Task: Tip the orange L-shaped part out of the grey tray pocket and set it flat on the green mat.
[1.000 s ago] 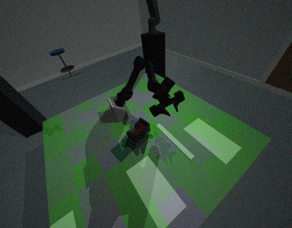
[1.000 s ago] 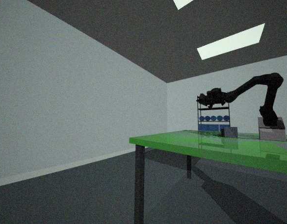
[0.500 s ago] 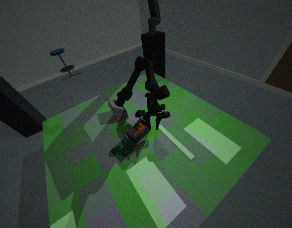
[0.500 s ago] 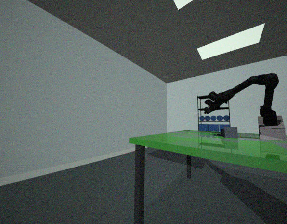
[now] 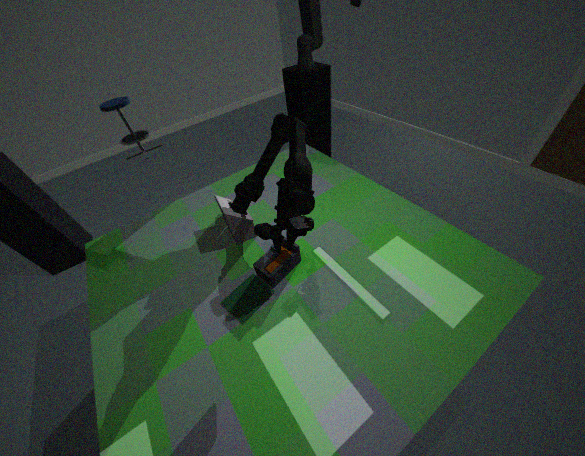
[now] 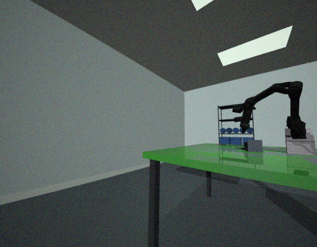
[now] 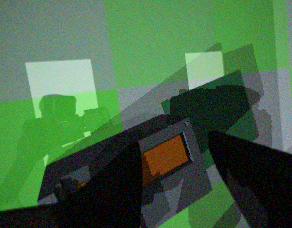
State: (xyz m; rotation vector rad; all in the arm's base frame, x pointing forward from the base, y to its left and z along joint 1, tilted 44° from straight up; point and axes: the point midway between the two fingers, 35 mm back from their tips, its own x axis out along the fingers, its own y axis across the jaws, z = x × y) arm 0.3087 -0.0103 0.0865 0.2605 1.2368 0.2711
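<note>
Right now my gripper tip is 100 mm above the orange L-shaped part and 60 mm past it.
</note>
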